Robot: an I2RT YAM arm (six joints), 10 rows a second.
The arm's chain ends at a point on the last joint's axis. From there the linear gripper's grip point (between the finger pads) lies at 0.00 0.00 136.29 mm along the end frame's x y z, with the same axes.
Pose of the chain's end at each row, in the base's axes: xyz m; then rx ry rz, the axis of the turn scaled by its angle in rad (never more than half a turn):
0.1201 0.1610 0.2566 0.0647 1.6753 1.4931
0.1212 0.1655 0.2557 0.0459 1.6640 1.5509
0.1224 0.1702 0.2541 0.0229 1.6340 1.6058
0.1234 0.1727 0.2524 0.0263 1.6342 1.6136
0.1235 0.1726 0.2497 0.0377 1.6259 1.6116
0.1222 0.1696 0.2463 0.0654 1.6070 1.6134
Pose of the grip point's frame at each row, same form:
0.2038 0.2678 0.2694 0.0647 1.6753 1.4931
0.2002 0.2754 0.2718 0.0459 1.6640 1.5509
0.1970 0.2822 0.2753 0.0229 1.6340 1.6058
0.1977 0.2849 0.2739 0.0263 1.6342 1.6136
0.1990 0.2839 0.2719 0.0377 1.6259 1.6116
0.1998 0.2790 0.2705 0.0654 1.6070 1.6134

